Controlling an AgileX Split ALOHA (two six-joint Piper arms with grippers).
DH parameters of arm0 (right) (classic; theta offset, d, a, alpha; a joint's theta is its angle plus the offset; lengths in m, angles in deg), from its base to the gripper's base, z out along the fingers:
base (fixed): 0 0 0 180
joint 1: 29.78 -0.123 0 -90
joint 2: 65.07 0 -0.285 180
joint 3: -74.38 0 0.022 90
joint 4: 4.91 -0.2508 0 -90
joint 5: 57.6 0 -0.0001 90
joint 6: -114.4 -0.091 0 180
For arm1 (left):
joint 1: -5.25 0.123 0 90
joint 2: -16.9 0 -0.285 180
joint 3: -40.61 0 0.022 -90
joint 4: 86.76 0.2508 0 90
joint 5: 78.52 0 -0.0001 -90
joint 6: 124.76 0.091 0 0
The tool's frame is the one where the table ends.
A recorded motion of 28 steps. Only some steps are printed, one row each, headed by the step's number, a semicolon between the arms.
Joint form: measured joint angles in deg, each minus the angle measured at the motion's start. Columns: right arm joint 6, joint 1, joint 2, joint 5, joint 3, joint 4; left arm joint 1, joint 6, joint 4, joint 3, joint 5, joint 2.
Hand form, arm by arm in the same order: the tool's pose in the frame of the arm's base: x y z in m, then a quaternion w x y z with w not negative. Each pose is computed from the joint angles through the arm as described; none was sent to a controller.
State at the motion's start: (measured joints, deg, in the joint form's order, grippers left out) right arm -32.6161 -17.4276 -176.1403 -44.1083 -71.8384 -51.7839; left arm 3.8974 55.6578 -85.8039 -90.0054 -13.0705 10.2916
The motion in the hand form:
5: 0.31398 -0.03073 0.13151 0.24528 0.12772 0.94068 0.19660; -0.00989 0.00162 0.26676 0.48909 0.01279 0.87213 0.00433
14: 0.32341 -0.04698 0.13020 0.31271 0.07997 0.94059 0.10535; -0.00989 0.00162 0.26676 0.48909 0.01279 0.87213 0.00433
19: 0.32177 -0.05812 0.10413 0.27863 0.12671 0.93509 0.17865; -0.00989 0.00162 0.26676 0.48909 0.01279 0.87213 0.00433
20: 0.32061 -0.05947 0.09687 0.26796 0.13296 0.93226 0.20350; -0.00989 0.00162 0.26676 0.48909 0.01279 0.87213 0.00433
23: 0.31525 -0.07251 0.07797 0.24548 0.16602 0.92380 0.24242; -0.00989 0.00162 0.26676 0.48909 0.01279 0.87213 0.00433
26: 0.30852 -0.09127 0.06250 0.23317 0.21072 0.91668 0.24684; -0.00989 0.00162 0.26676 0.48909 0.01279 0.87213 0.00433
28: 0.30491 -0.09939 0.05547 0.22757 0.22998 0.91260 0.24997; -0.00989 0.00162 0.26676 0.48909 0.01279 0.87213 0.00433
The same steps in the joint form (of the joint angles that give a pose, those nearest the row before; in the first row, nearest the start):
5: 25.56 0.04 0.00 12.39 -2.74 -22.98; 0.00 0.00 0.00 0.00 0.00 0.00
14: 48.46 0.37 -0.71 2.73 -2.82 -37.01; 0.00 0.00 0.00 0.00 0.00 0.00
19: 48.69 4.57 -6.27 11.18 -3.12 -40.46; 0.00 0.00 0.00 0.00 0.00 0.00
20: 48.69 5.61 -7.90 14.18 -3.19 -40.70; 0.00 0.00 0.00 0.00 0.00 0.00
23: 48.69 9.32 -11.97 19.05 -3.30 -41.35; 0.00 0.00 0.00 0.00 0.00 0.00
26: 48.69 13.06 -14.94 19.75 -3.36 -42.40; 0.00 0.00 0.00 0.00 0.00 0.00
28: 48.69 14.77 -16.32 20.20 -3.41 -42.77; 0.00 0.00 0.00 0.00 0.00 0.00

